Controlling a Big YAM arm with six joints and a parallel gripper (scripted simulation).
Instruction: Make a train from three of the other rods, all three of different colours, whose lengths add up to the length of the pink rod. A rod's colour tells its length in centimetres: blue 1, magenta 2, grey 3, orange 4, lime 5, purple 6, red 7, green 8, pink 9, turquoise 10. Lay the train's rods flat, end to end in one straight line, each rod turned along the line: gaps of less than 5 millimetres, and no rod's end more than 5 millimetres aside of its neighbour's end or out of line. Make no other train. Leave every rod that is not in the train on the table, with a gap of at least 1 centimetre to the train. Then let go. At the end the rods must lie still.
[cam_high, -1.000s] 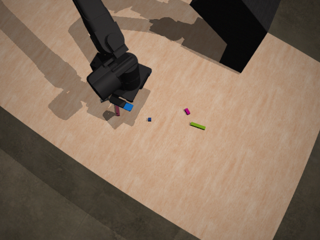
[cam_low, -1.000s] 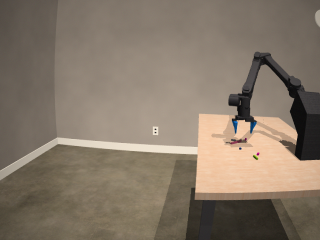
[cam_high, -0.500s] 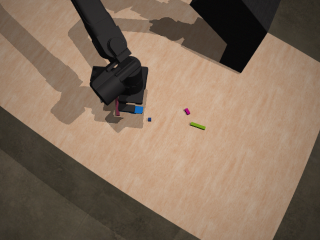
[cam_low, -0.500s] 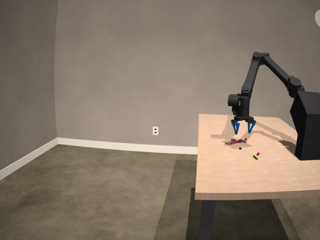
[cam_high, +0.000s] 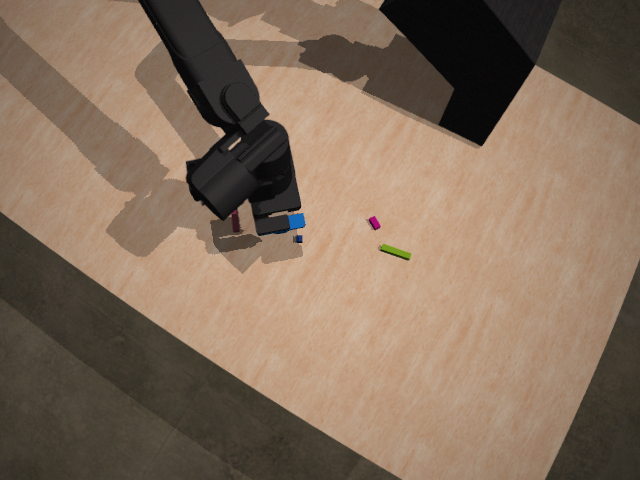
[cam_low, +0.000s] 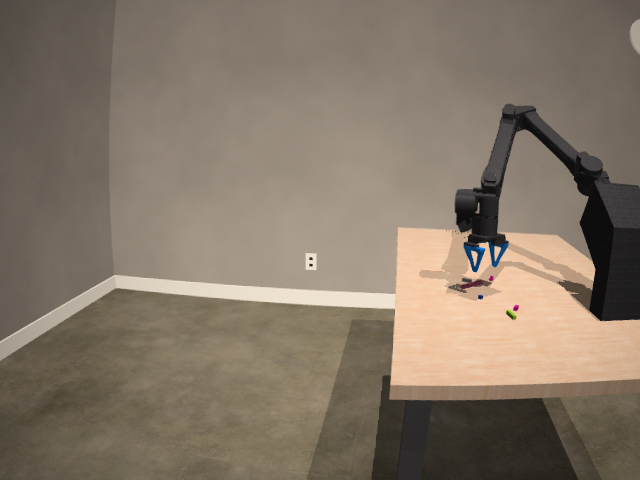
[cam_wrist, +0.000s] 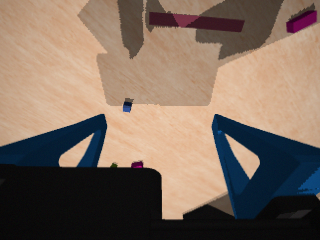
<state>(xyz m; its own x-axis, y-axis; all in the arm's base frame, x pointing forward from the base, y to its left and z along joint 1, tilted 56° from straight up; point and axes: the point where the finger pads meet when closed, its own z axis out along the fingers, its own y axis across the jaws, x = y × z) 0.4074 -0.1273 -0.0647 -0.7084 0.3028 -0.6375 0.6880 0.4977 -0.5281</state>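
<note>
My hand is 1 cm short of the blue rod, 5 cm to the right of it and 7 cm above it. Round my hand: grey rod (4 cm ahead, 12 cm to the right, 7 cm below); then pink rod (3 cm ahead, 7 cm to the right, 7 cm below); then lime rod (6 cm behind, 19 cm to the left, 7 cm below).
</note>
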